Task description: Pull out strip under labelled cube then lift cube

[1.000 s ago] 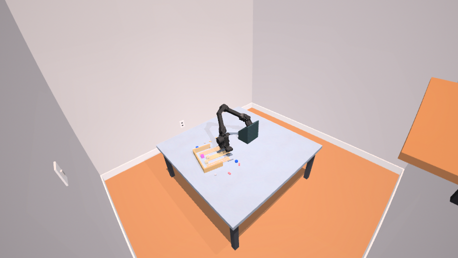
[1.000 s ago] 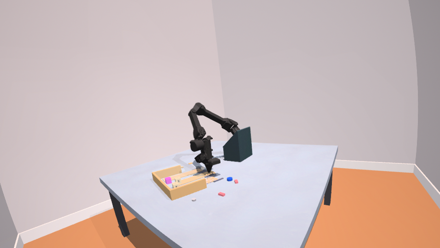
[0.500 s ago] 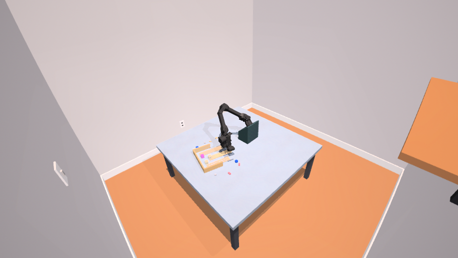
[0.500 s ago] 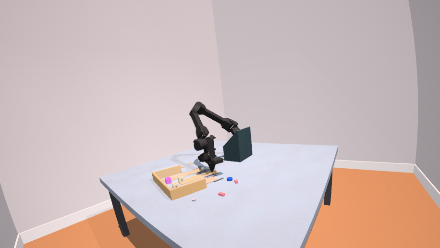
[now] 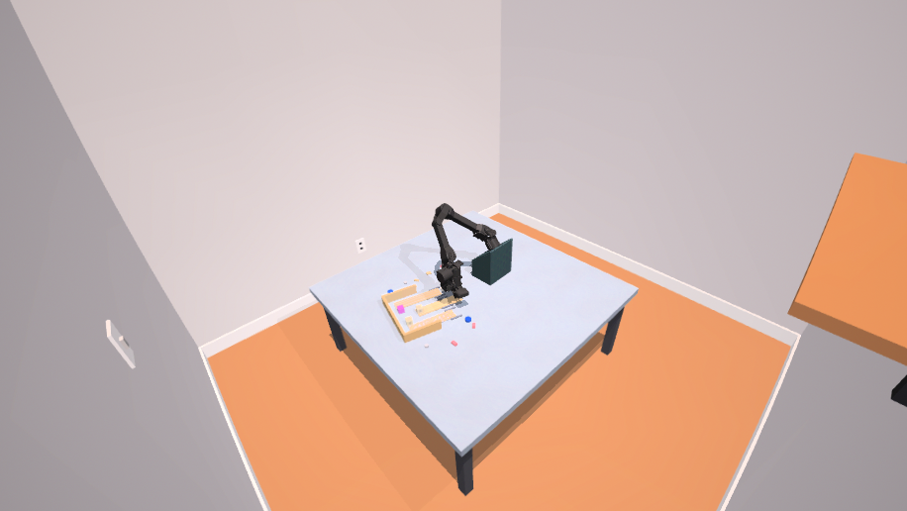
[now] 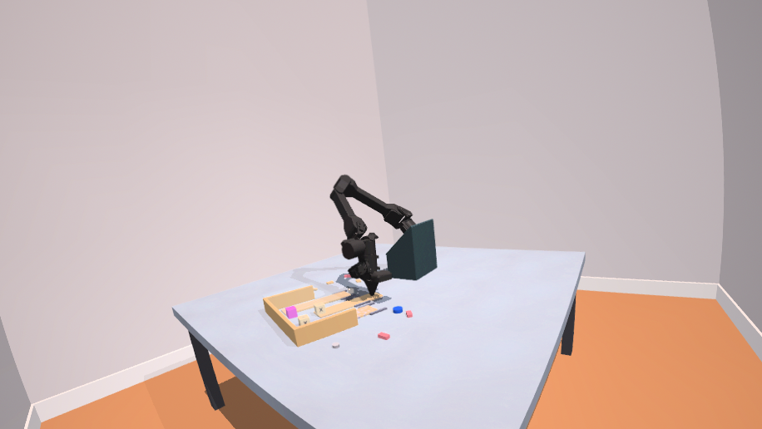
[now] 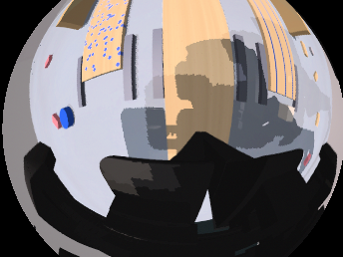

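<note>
Right now the strip is 10 cm ahead of my gripper tip and 1 cm to the right of it.
</note>
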